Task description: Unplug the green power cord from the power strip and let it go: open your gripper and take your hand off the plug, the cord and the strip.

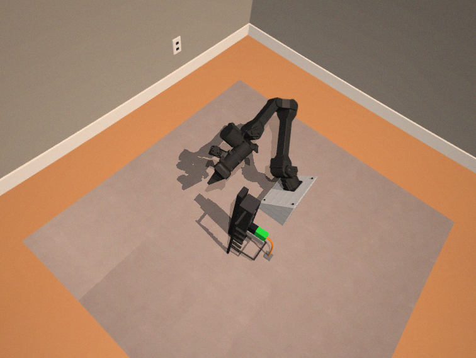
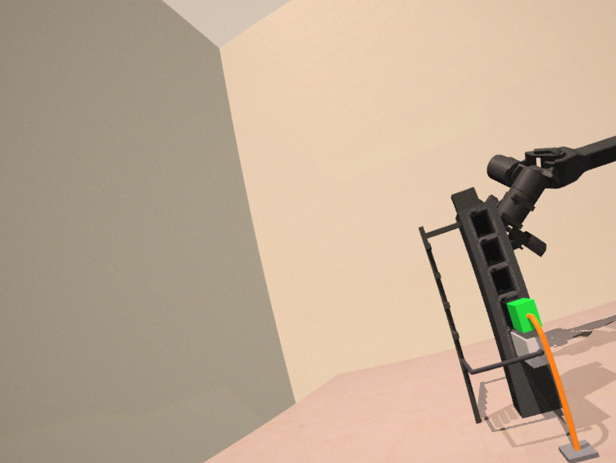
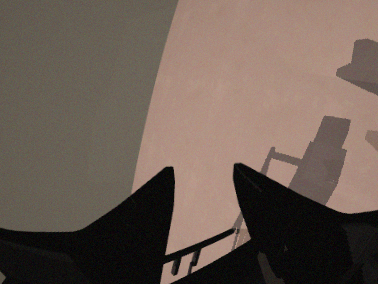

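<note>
Now: gripper tip 240 mm to the right of the green plug, 80 mm above it and 10 mm past it. Also, from my gripper tip: thin black rack frame 190 mm to the left, 80 mm below, 80 mm ahead; then grey pad 320 mm to the left, 240 mm below, 20 mm behind.
</note>
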